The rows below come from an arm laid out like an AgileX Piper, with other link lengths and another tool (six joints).
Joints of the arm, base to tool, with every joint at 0 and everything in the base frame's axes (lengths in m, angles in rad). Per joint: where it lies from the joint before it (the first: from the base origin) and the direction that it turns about. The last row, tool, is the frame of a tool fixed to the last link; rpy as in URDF.
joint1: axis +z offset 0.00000 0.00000 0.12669
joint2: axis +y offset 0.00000 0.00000 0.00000
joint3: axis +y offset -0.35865 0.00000 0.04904
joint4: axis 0.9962 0 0.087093 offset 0.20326 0.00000 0.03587
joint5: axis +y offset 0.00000 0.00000 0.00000
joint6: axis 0.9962 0 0.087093 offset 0.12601 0.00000 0.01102
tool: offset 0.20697 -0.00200 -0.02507 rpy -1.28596 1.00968 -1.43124
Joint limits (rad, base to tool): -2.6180..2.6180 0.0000..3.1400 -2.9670..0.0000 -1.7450..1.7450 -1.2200..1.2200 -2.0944..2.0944
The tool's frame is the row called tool.
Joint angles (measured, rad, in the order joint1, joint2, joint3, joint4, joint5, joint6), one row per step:
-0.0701 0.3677 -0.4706 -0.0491 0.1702 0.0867
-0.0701 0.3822 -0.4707 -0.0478 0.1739 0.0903
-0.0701 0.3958 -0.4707 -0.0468 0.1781 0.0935
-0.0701 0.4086 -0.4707 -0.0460 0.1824 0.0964
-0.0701 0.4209 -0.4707 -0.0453 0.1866 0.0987
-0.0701 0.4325 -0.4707 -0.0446 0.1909 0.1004
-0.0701 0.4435 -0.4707 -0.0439 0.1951 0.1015
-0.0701 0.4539 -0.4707 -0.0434 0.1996 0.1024
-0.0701 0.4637 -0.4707 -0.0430 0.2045 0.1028
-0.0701 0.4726 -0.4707 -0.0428 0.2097 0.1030
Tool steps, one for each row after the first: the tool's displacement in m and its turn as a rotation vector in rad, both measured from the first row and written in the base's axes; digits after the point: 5 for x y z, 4 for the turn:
0.00266 0.00004 -0.00428 0.0062 0.0177 0.0001
0.00504 0.00005 -0.00861 0.0116 0.0351 0.0000
0.00718 0.00004 -0.01283 0.0165 0.0519 -0.0001
0.00916 0.00001 -0.01693 0.0207 0.0681 -0.0003
0.01094 -0.00003 -0.02092 0.0242 0.0838 -0.0006
0.01255 -0.00008 -0.02476 0.0271 0.0988 -0.0008
0.01397 -0.00015 -0.02857 0.0296 0.1135 -0.0011
0.01521 -0.00024 -0.03239 0.0314 0.1281 -0.0014
0.01621 -0.00035 -0.03610 0.0328 0.1422 -0.0018

